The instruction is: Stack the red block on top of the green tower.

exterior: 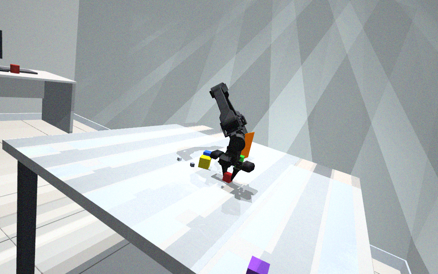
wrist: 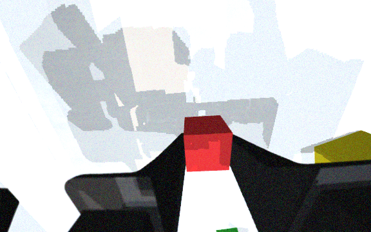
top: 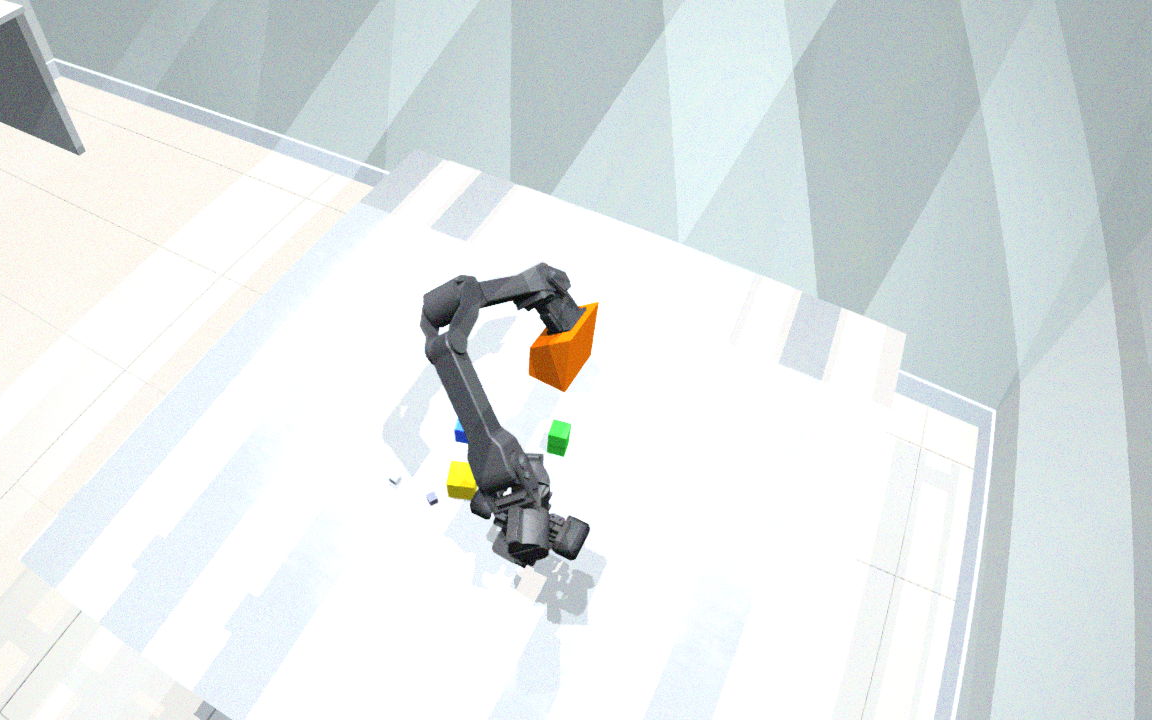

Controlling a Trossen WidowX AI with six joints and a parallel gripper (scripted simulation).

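My gripper tip is 30 mm past the yellow block, 150 mm to the left of it and 20 mm below it. Also, from my gripper tip: purple block 390 mm ahead, 310 mm to the left, 10 mm above; blue block 120 mm behind, 200 mm to the right, 10 mm above; red block 10 mm above.
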